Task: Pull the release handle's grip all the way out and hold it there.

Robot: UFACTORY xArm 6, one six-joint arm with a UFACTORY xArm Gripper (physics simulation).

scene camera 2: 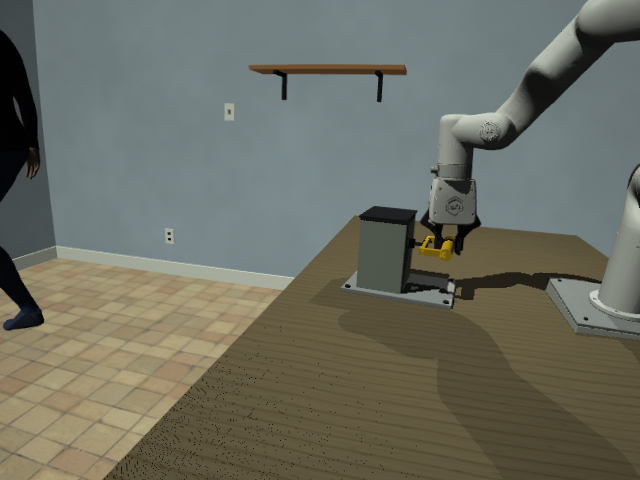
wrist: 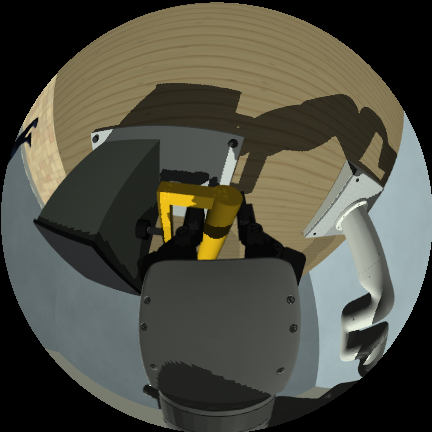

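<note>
The release handle has a yellow cylindrical grip on a yellow bracket. A short dark rod joins the bracket to the side of a grey-green box with a black top. Little of the rod shows between box and bracket. My gripper points down and is shut on the grip, one finger inside the bracket and the other on the side away from the box. The far ends of the fingers are partly hidden by the yellow handle.
The box stands on a grey base plate bolted to the wooden table. The robot's mounting plate is to the right. A wooden shelf hangs on the wall, and a person stands at the far left.
</note>
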